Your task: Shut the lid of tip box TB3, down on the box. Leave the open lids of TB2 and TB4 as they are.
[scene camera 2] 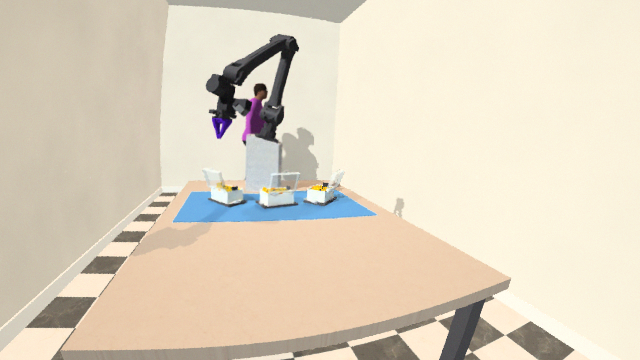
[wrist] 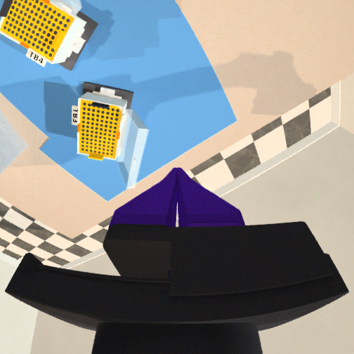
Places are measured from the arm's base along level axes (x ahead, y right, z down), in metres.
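Where they show: gripper, fingertip midpoint: [scene camera 2: 218, 138]; arm's base, origin of the base link: [scene camera 2: 266, 139].
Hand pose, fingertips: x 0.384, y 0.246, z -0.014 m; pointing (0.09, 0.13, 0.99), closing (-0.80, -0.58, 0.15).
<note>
Things, the pixels of their top centre, and the offset from my fingertips. Level surfaces: height alone.
- Tip box TB3, middle of its top: [scene camera 2: 228, 186] dz +0.209, dx -0.137, dy -0.044 m
- TB4, middle of its top: [scene camera 2: 275, 188] dz +0.209, dx -0.080, dy -0.242 m
- blue mat, its level: dz +0.275 m
- wooden table, its level: dz +0.278 m
Tip box TB3 [scene camera 2: 227, 195] [wrist: 100, 129] is white with a yellow tip rack, on a dark base, at the left of the three boxes in the scene view. Its clear lid [scene camera 2: 214, 178] [wrist: 135, 149] stands open, tilted outward from the box's side. TB4 [scene camera 2: 277, 198] [wrist: 37, 29] is the middle box; its lid [scene camera 2: 285, 175] is up. The right box, TB2 by its place, [scene camera 2: 319, 194] has its lid [scene camera 2: 337, 178] up; its label is not readable. My gripper [scene camera 2: 219, 137] [wrist: 176, 174] is shut and empty, high above the table, clear of TB3 and its lid.
The boxes stand on a blue mat [scene camera 2: 300, 213] [wrist: 182, 45] at the far end of the wooden table [scene camera 2: 300, 280]. The arm's grey pedestal [scene camera 2: 262, 162] [wrist: 7, 145] is behind them. A person in a magenta top [scene camera 2: 254, 117] stands behind the arm. Walls rise on both sides.
</note>
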